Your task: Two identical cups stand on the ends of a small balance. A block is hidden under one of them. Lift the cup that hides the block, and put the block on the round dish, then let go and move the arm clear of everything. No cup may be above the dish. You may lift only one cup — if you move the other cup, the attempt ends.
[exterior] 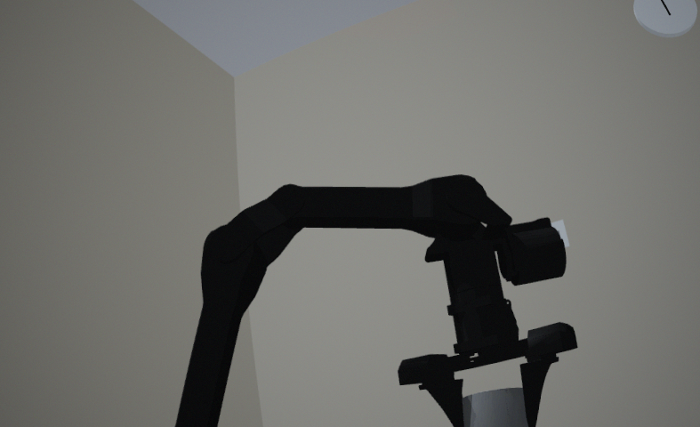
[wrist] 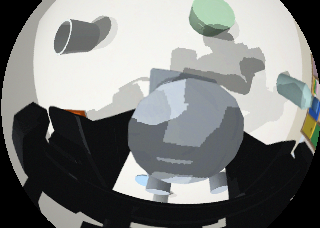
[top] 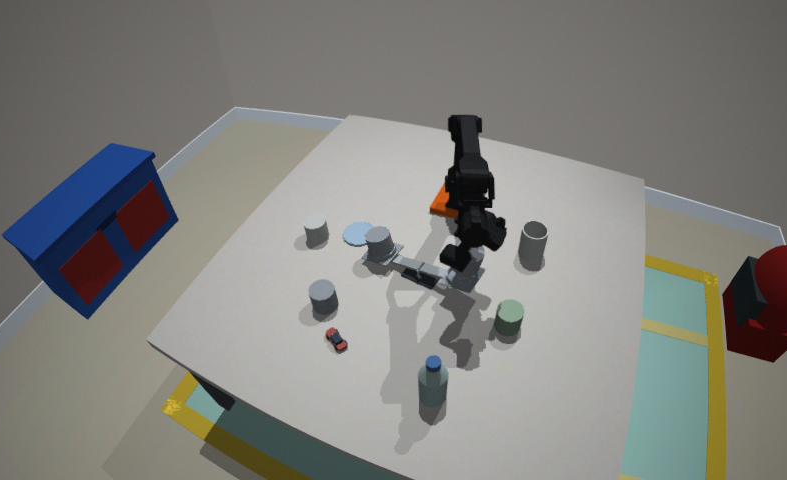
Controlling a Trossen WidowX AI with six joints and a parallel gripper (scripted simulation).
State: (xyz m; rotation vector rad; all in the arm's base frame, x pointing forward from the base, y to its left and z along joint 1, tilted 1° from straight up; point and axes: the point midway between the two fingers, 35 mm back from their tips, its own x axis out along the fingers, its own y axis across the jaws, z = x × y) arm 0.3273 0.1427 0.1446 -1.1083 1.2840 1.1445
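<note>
My gripper tip is 50 mm above the grey block and 10 mm to the left of it. Also, from my gripper tip: bottle: 310 mm ahead, 40 mm to the left, 20 mm below; toy car: 270 mm ahead, 240 mm to the right, 120 mm below; green cylinder: 130 mm to the left, 100 mm below, 40 mm ahead.
</note>
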